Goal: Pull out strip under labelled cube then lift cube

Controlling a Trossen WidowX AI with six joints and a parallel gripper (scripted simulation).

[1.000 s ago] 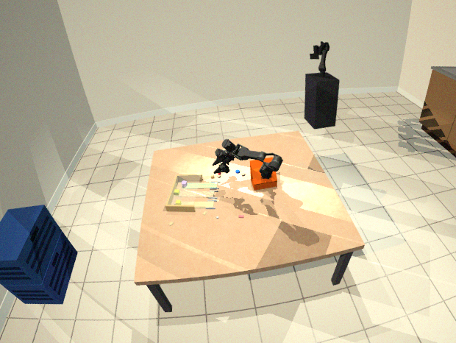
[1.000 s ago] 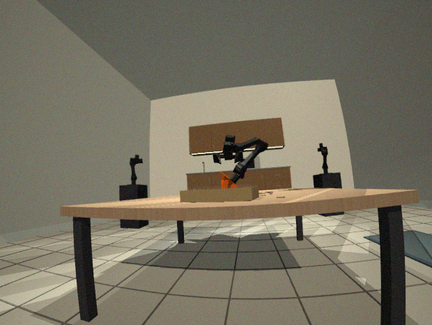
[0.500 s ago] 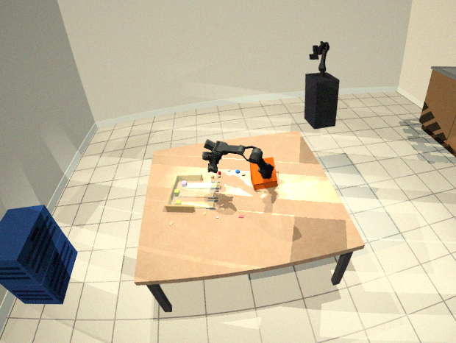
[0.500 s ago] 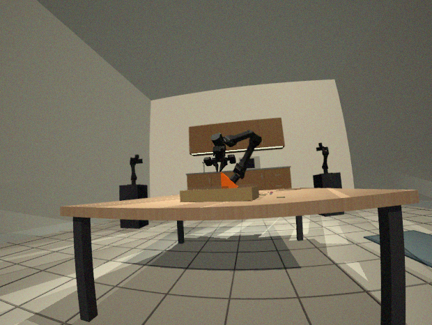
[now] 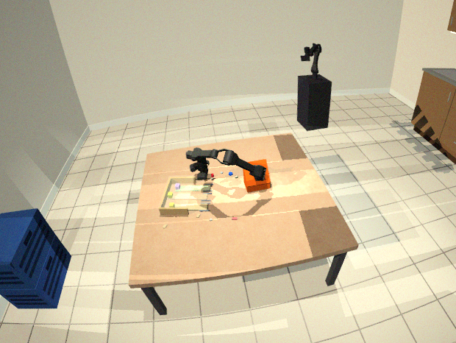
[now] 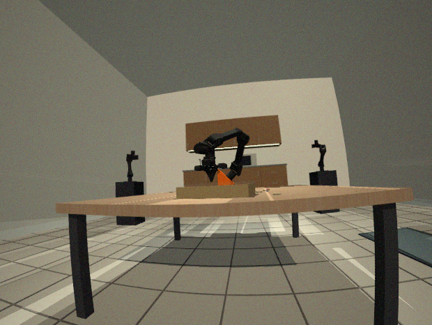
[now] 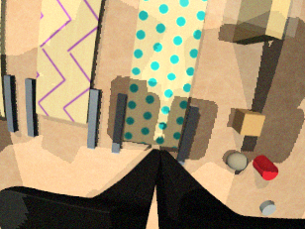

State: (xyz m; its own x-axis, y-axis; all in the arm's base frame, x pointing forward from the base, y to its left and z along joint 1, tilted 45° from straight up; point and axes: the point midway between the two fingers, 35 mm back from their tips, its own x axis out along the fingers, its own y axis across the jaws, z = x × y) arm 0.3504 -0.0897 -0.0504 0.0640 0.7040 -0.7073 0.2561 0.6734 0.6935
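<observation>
Right now my gripper tip is 10 mm past the tan cube, 90 mm to the left of it and 60 mm above it. Round my gripper tip: pink bit 120 mm behind, 350 mm to the left, 70 mm below; purple zigzag strip 130 mm ahead, 60 mm to the left, 70 mm below.
</observation>
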